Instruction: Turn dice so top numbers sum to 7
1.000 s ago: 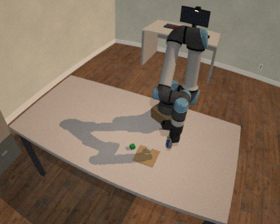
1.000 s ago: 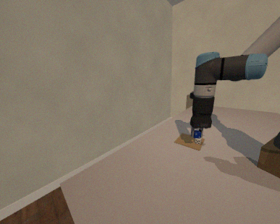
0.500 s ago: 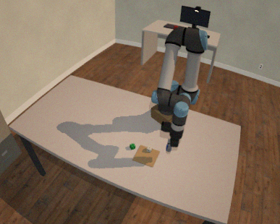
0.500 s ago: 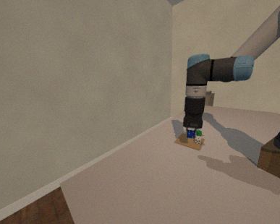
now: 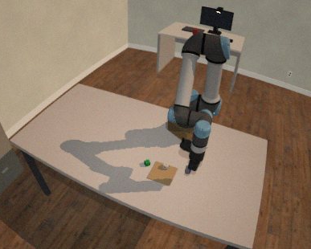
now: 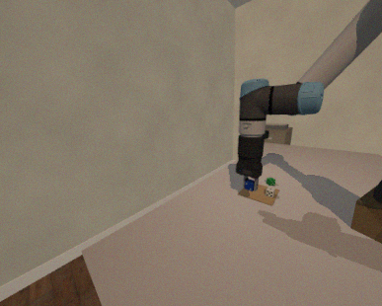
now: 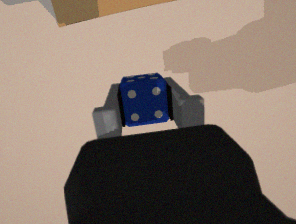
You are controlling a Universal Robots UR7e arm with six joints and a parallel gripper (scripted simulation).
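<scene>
Now: the tan mat 10 mm behind my hand, 140 mm to the right of it and 110 mm below it. Also, from my hand: white die (50 mm behind, 140 mm to the right, 90 mm below); blue die (right at my hand); green die (40 mm behind, 250 mm to the right, 90 mm below).
</scene>
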